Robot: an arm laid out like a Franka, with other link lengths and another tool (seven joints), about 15 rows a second.
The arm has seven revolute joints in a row. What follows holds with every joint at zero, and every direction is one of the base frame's.
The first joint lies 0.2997 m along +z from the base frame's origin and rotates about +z.
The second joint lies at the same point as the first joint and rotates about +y.
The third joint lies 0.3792 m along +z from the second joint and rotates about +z.
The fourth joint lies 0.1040 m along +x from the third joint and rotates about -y.
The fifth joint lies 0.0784 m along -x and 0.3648 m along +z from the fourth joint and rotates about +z.
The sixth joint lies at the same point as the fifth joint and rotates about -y.
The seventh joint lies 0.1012 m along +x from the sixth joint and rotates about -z.
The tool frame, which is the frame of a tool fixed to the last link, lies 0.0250 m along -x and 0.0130 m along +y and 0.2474 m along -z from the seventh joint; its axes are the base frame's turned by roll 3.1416, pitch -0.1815 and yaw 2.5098 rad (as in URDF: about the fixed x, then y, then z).
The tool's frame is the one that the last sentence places.
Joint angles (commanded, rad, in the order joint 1, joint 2, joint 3, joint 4, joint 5, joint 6, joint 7), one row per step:
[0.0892, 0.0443, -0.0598, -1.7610, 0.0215, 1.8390, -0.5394]
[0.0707, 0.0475, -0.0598, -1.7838, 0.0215, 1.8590, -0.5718]
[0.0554, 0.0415, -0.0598, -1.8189, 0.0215, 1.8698, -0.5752]
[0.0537, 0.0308, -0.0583, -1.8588, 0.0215, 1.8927, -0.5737]
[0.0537, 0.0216, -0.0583, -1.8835, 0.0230, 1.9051, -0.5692]
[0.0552, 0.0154, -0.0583, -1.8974, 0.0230, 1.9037, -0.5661]
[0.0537, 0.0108, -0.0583, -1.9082, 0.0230, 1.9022, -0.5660]
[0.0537, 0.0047, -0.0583, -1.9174, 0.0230, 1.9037, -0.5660]
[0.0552, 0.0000, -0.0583, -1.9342, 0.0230, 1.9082, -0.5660]
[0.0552, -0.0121, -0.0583, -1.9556, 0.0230, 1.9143, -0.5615]
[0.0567, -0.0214, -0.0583, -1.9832, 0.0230, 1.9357, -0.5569]
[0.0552, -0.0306, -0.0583, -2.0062, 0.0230, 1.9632, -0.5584]
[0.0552, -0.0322, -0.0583, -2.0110, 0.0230, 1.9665, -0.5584]
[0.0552, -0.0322, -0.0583, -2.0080, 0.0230, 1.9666, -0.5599]
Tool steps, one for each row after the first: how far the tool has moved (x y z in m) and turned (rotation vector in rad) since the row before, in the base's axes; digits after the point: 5 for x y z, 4 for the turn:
[-0.00027, -0.01161, -0.01058, -0.0014, 0.0054, 0.0135]
[-0.00736, -0.00896, -0.01154, 0.0002, 0.0183, -0.0122]
[-0.00658, -0.00021, -0.01007, 0.0006, 0.0064, -0.0022]
[-0.00490, 0.00036, -0.00493, 0.0019, 0.0032, -0.0053]
[-0.00496, 0.00090, -0.00282, 0.0004, 0.0092, -0.0016]
[-0.00396, -0.00082, -0.00233, 0.0003, 0.0077, -0.0016]
[-0.00286, -0.00002, -0.00061, 0.0004, 0.0016, 0.0000]
[-0.00433, 0.00079, -0.00449, 0.0003, 0.0076, 0.0014]
[-0.00594, 0.00008, -0.00242, 0.0005, 0.0033, -0.0046]
[-0.00394, 0.00083, -0.00562, 0.0002, -0.0030, -0.0035]
[-0.00105, -0.00096, -0.00327, 0.0003, -0.0137, -0.0006]
[-0.00082, -0.00001, -0.00102, 0.0001, -0.0001, -0.0001]
[0.00099, -0.00005, 0.00132, 0.0000, -0.0031, 0.0015]

